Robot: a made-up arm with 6 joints. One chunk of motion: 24 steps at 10 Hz.
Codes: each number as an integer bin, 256 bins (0 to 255) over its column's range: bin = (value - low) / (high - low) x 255, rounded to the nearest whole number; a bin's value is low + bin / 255 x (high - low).
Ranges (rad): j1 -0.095..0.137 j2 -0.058..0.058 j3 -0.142..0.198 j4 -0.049..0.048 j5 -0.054..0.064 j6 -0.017..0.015
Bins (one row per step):
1: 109 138 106 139 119 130
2: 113 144 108 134 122 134
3: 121 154 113 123 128 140
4: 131 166 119 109 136 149
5: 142 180 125 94 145 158
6: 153 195 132 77 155 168
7: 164 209 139 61 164 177
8: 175 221 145 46 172 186
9: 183 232 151 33 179 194
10: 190 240 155 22 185 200
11: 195 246 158 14 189 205
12: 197 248 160 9 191 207
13: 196 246 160 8 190 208
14: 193 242 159 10 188 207
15: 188 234 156 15 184 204
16: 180 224 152 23 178 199
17: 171 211 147 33 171 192
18: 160 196 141 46 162 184
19: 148 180 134 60 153 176
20: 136 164 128 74 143 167
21: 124 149 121 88 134 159
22: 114 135 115 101 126 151
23: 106 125 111 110 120 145
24: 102 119 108 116 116 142
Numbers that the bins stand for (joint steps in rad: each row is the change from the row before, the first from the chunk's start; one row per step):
1: 0.00417 0.00478 -0.00067 0.00387 0.00107 -0.00069
2: 0.00781 0.00751 0.00200 0.00197 0.00245 -0.00018
3: 0.01509 0.01205 0.00867 -0.00221 0.00523 0.00057
4: 0.02418 0.01751 0.01667 -0.00754 0.00893 0.00170
5: 0.03419 0.02388 0.02467 -0.01324 0.01310 0.00283
6: 0.04420 0.03071 0.03400 -0.01971 0.01773 0.00408
7: 0.05421 0.03707 0.04333 -0.02580 0.02189 0.00521
8: 0.06422 0.04253 0.05133 -0.03150 0.02559 0.00634
9: 0.07149 0.04754 0.05933 -0.03645 0.02883 0.00735
10: 0.07786 0.05118 0.06467 -0.04063 0.03161 0.00810
11: 0.08241 0.05391 0.06867 -0.04367 0.03346 0.00873
12: 0.08423 0.05482 0.07133 -0.04558 0.03438 0.00898
13: 0.08332 0.05391 0.07133 -0.04596 0.03392 0.00910
14: 0.08059 0.05209 0.07000 -0.04520 0.03300 0.00898
15: 0.07604 0.04845 0.06600 -0.04329 0.03115 0.00860
16: 0.06876 0.04390 0.06067 -0.04025 0.02837 0.00797
17: 0.06058 0.03798 0.05400 -0.03645 0.02513 0.00709
18: 0.05057 0.03116 0.04600 -0.03150 0.02096 0.00609
19: 0.03965 0.02388 0.03667 -0.02618 0.01680 0.00509
20: 0.02873 0.01660 0.02867 -0.02085 0.01217 0.00396
21: 0.01782 0.00978 0.01933 -0.01553 0.00801 0.00295
22: 0.00872 0.00341 0.01133 -0.01058 0.00431 0.00195
23: 0.00144 -0.00114 0.00600 -0.00716 0.00153 0.00120
24: -0.00220 -0.00387 0.00200 -0.00487 -0.00032 0.00082

